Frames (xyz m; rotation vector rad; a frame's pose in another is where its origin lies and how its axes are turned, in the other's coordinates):
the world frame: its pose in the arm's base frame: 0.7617 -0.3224 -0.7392 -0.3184 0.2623 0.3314
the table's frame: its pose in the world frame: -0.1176 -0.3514 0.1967 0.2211 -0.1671 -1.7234
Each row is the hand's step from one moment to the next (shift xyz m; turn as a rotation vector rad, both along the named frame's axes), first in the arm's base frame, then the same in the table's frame.
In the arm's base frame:
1: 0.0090 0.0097 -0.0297 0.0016 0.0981 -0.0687
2: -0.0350 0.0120 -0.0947 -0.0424 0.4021 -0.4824
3: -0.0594 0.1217 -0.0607 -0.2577 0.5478 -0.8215
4: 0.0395 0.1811 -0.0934 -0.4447 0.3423 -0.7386
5: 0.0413 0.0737 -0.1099 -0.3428 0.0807 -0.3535
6: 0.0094 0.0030 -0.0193 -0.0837 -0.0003 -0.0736
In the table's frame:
1: -0.0150 0.0116 -0.0264 -0.1101 0.0232 -0.0412
2: -0.0426 -0.0290 -0.0876 -0.5124 0.0532 -0.3617
3: -0.1425 -0.0321 -0.0260 -0.7802 -0.1184 -0.6470
4: -0.1873 0.0776 -0.0445 -0.6021 -0.3450 -0.6156
5: -0.0896 0.0585 -0.0881 -0.2356 -0.3090 -0.3131
6: -0.0059 0.0104 -0.0181 -0.0353 -0.0798 -0.0693

